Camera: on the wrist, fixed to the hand. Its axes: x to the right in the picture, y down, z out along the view.
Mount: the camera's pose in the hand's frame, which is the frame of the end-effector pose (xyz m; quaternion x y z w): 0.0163 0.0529 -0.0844 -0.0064 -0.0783 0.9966 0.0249
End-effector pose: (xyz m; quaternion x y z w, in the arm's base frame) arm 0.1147 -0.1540 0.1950 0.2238 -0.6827 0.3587 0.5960
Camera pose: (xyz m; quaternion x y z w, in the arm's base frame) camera 0.1280 -0.0542 0.2018 0.6505 0.2890 -0.5810 0.3947
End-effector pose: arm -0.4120 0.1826 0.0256 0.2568 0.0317 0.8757 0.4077
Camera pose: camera -0.4978 0.1723 -0.0266 -0.1039 0.2927 -0.4082 0.8584
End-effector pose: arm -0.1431 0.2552 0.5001 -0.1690 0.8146 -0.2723 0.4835
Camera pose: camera -0.2257 0.3121 0.4891 0.7832 0.1526 0.4935 0.3461
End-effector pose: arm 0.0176 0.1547 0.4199 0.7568 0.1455 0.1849 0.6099
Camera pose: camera -0.0068 0.2240 0.4891 -0.1744 0.7995 -0.5541 0.1528
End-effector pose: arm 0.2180 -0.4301 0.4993 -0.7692 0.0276 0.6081 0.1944
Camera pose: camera 0.2855 -0.5038 0.4854 -0.0547 -0.7482 -0.2693 0.6040
